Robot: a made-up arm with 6 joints. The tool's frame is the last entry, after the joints. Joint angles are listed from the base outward.
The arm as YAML. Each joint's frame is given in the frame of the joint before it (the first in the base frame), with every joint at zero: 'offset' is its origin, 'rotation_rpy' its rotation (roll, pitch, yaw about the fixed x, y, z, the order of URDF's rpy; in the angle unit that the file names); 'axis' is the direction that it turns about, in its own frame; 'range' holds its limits. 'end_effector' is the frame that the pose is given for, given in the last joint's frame.
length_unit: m
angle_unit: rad
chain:
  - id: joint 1
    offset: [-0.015, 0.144, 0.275]
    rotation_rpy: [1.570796, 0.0, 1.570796]
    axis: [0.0, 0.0, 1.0]
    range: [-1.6, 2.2]
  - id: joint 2
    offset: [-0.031, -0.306, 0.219]
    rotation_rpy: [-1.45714, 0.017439, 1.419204]
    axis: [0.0, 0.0, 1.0]
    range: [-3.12, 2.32]
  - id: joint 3
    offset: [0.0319, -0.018, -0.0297]
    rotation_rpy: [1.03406, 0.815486, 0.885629]
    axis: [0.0, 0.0, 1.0]
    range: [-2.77, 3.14]
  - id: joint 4
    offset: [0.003, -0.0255, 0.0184]
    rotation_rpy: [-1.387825, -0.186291, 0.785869]
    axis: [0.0, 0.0, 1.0]
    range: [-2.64, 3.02]
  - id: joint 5
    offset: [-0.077, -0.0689, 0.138]
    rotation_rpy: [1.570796, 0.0, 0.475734]
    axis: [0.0, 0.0, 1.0]
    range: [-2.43, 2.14]
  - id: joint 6
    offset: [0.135, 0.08, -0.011]
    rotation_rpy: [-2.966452, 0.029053, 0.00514]
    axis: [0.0, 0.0, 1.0]
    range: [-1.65, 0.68]
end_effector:
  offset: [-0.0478, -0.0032, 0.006]
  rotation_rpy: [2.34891, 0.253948, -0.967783]
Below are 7 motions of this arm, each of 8 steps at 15 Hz.
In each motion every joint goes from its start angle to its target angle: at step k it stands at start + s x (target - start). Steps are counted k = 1, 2, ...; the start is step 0. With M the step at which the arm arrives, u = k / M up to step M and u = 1 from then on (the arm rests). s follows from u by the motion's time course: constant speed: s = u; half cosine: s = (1 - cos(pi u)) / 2; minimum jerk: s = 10 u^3 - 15 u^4 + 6 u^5.
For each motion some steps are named. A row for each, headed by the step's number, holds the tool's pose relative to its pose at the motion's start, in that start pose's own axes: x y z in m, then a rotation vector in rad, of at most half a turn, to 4 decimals.
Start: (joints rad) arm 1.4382 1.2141 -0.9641 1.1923 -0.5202 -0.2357
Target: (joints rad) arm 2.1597 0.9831 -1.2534 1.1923 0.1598 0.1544
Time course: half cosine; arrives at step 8
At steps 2, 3, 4, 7, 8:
2: 0.0192 -0.0315 0.0146 0.0462 -0.0771 -0.0978
3: 0.0345 -0.0695 0.0334 0.0870 -0.1697 -0.2025
4: 0.0433 -0.1170 0.0587 0.1201 -0.2872 -0.3206
7: 0.0191 -0.2283 0.1273 0.1260 -0.5973 -0.5784
8: 0.0143 -0.2364 0.1330 0.1215 -0.6239 -0.5978

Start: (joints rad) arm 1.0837 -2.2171 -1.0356 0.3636 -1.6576 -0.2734
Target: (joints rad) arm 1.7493 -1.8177 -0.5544 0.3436 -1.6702 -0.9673
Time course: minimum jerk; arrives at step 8
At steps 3, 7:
3: 0.0629 -0.0012 -0.0018 -0.0673 -0.2048 0.4255
7: 0.2454 0.0506 -0.0038 -0.0439 -0.6488 1.6253

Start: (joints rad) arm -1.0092 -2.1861 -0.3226 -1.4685 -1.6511 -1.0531
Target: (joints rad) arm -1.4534 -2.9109 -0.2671 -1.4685 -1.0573 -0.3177
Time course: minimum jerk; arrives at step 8
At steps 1, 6, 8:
1: 0.0022 0.0014 0.0018 -0.0085 -0.0071 -0.0073
6: 0.0991 0.0956 0.1357 -0.3338 -0.4981 -0.3787
8: 0.1048 0.1105 0.1549 -0.3533 -0.5663 -0.4170

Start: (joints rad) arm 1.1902 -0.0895 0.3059 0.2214 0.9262 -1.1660
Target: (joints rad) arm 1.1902 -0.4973 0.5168 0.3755 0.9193 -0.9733
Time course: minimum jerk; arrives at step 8
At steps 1, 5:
1: 0.0001 0.0010 -0.0007 0.0016 0.0042 0.0005
5: -0.0038 0.0459 -0.0319 0.0711 0.2084 0.0114

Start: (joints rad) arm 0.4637 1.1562 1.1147 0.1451 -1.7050 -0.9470
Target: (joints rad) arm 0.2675 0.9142 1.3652 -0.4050 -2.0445 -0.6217
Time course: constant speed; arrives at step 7
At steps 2, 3, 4, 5, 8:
2: -0.0012 0.0081 -0.0058 -0.1381 -0.0904 -0.1928
3: -0.0009 0.0120 -0.0104 -0.1885 -0.1398 -0.2953
4: 0.0003 0.0156 -0.0161 -0.2258 -0.1915 -0.4003
5: 0.0025 0.0190 -0.0226 -0.2496 -0.2447 -0.5067
8: 0.0104 0.0246 -0.0376 -0.2559 -0.3535 -0.7188

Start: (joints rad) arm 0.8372 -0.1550 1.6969 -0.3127 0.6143 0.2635
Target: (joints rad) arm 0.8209 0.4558 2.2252 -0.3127 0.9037 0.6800
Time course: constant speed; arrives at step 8
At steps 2, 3, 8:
2: -0.0298 0.0027 0.0676 0.1102 -0.1677 0.0286
3: -0.0515 0.0017 0.0989 0.1591 -0.2539 0.0461
8: -0.2161 -0.0185 0.2004 0.3348 -0.7067 0.1582

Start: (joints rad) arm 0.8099 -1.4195 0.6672 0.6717 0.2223 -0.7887
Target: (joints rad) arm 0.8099 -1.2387 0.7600 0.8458 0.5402 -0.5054
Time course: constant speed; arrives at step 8
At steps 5, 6, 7, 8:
5: 0.0274 0.0243 0.0222 0.2664 -0.0427 -0.0287
6: 0.0325 0.0285 0.0285 0.3195 -0.0505 -0.0330
7: 0.0374 0.0324 0.0354 0.3726 -0.0581 -0.0367
8: 0.0422 0.0360 0.0428 0.4257 -0.0655 -0.0399

